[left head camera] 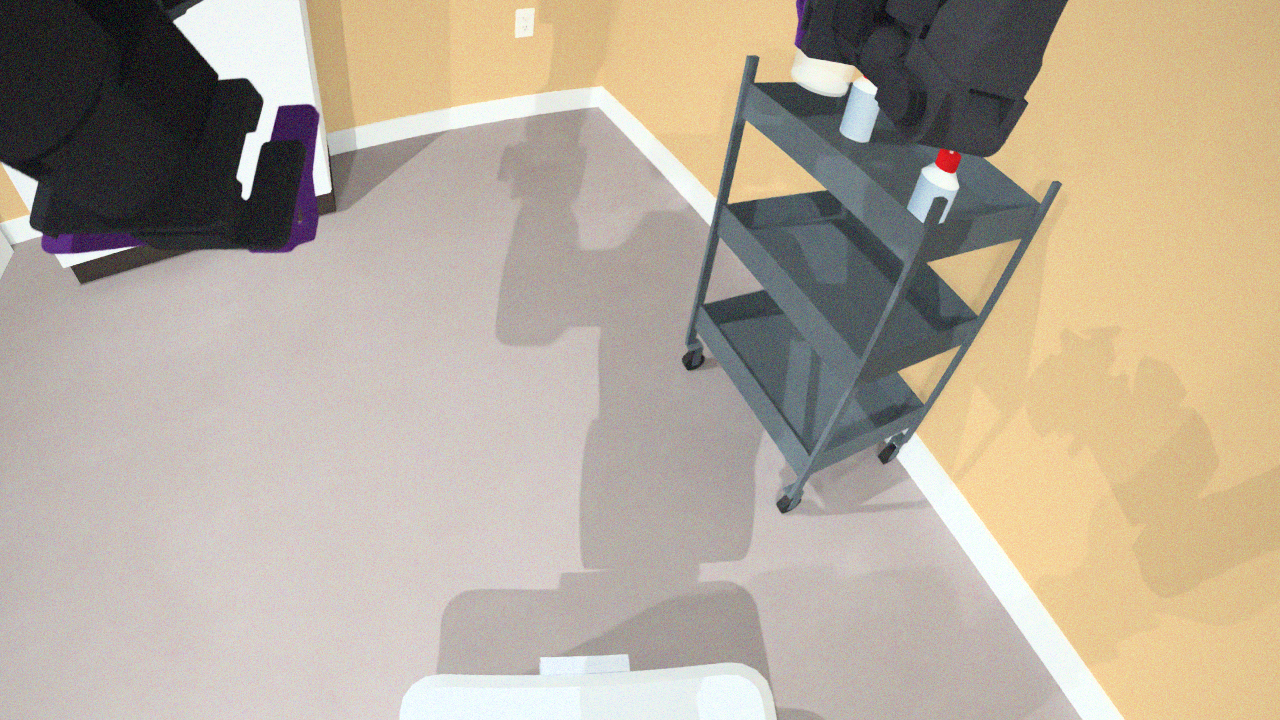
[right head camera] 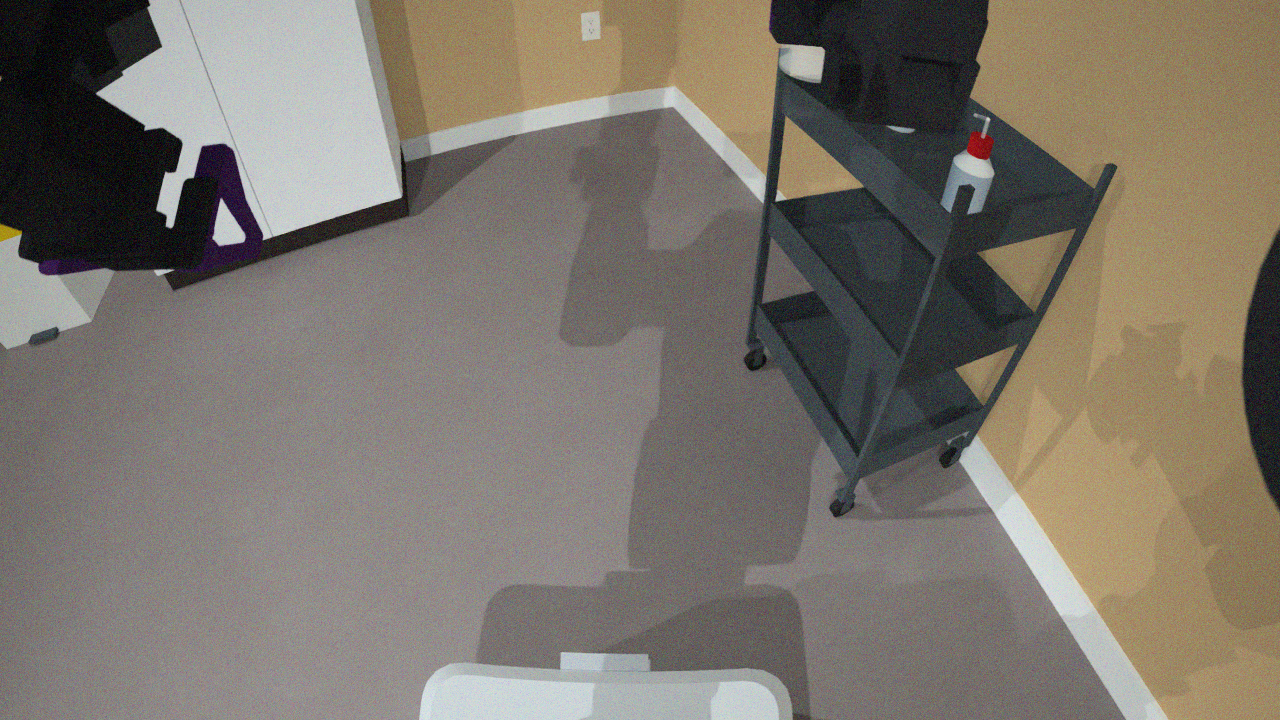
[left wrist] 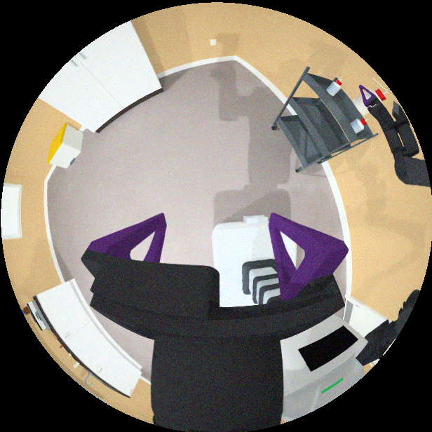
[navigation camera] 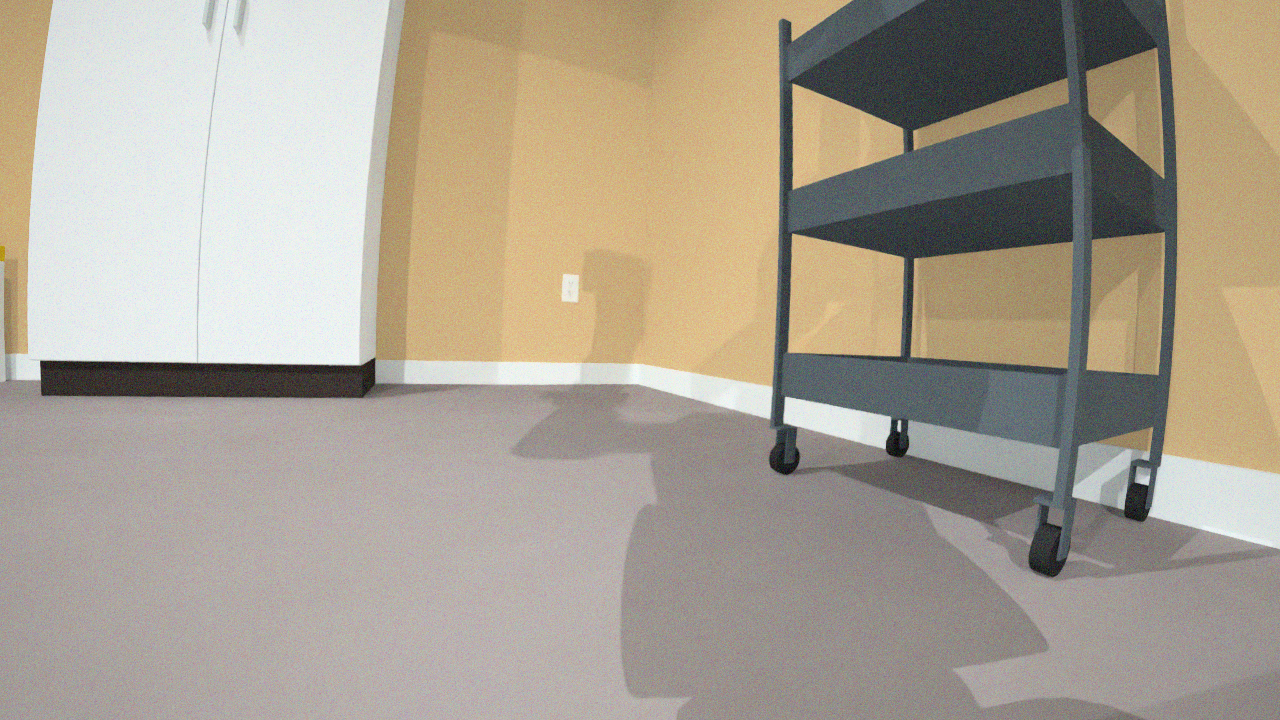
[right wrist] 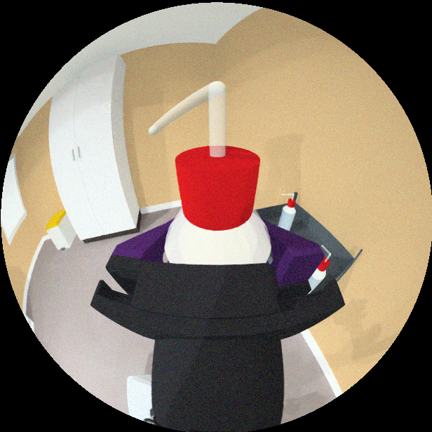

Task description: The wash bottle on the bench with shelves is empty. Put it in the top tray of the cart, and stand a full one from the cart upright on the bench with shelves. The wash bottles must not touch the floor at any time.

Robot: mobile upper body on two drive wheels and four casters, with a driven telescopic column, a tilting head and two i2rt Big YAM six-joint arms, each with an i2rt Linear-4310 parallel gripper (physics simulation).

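Frame: origin at the left arm's base, x left, y ahead, z down, level; centimetres.
Seen in the pictures: left gripper, fingertip midpoint: [left head camera: 238, 229] [right head camera: 204, 248]; right gripper, fingertip midpoint: [left head camera: 823, 2].
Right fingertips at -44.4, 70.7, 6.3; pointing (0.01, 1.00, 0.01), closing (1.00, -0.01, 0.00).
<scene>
A point is followed by its place in that frame, as x, y, z.
My right gripper [right wrist: 217, 218] [left wrist: 363, 88] is shut on a pale wash bottle with a red cap [right wrist: 217, 192] [left wrist: 380, 94], held upright; its whitish base [left head camera: 819, 78] {-43.1, 64.3, 12.6} [right head camera: 799, 62] {-42.7, 64.5, 12.5} shows by the top tray's far-left end, and whether it touches the tray cannot be told. The dark grey cart [left head camera: 805, 147] {-57.7, 93.8, 36.0} [right head camera: 832, 128] {-57.0, 95.7, 35.0} [left wrist: 293, 95] [navigation camera: 939, 394] {-61.6, 83.0, 88.9} carries two blue-filled wash bottles on top: one [left head camera: 859, 111] {-71.8, 105.8, 33.3} [left wrist: 334, 88] [right wrist: 286, 220] and a nearer one [left head camera: 933, 192] {-70.0, 75.4, 30.5} [right head camera: 966, 179] {-70.1, 75.3, 30.2} [left wrist: 358, 125] [right wrist: 318, 277]. My left gripper [left wrist: 217, 218] is open and empty, away from the cart.
A white cabinet [right head camera: 304, 116] {69.0, 164.6, 58.5} [navigation camera: 286, 179] {69.7, 164.4, 42.8} stands at the left. A yellow-topped white bin [left wrist: 65, 147] is beyond it. A white bench-like unit [left wrist: 85, 320] with small items shows at lower left in the left wrist view. The wall is close behind the cart.
</scene>
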